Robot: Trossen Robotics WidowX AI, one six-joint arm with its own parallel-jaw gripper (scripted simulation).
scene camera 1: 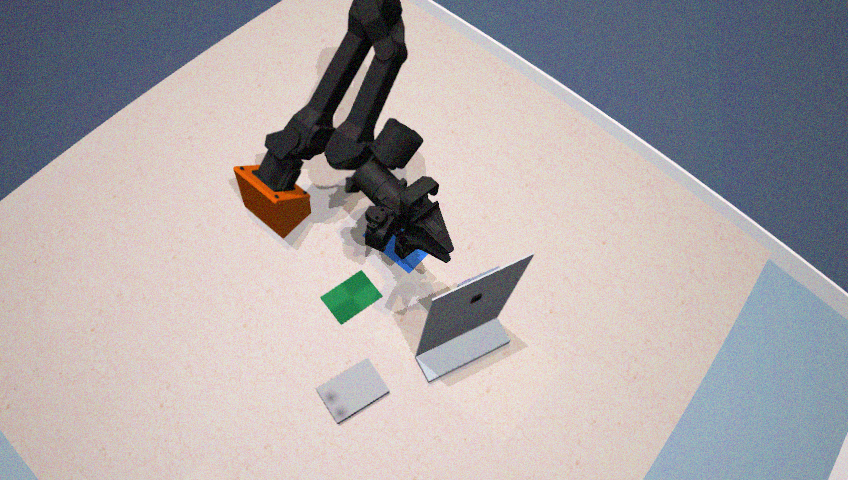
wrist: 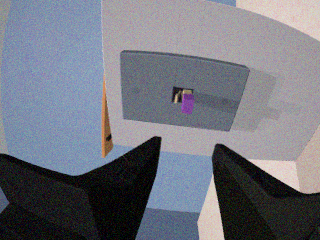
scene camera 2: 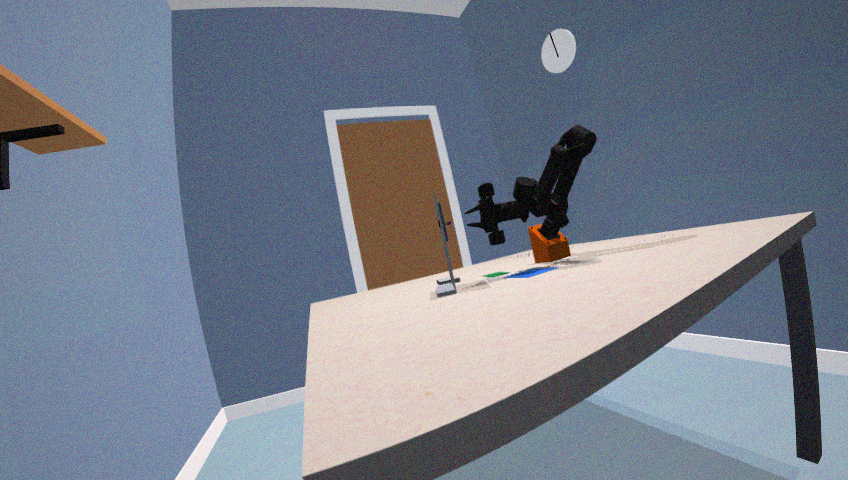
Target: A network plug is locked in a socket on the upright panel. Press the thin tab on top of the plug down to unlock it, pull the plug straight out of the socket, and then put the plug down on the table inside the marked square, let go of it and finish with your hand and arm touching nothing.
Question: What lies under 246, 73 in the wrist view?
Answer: An upright grey panel.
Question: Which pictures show my gripper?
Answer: Scene camera 1, the wrist view and scene camera 2: all of them.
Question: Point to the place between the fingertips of my gripper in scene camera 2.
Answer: At 465, 219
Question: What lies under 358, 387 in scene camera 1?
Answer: A grey plate.
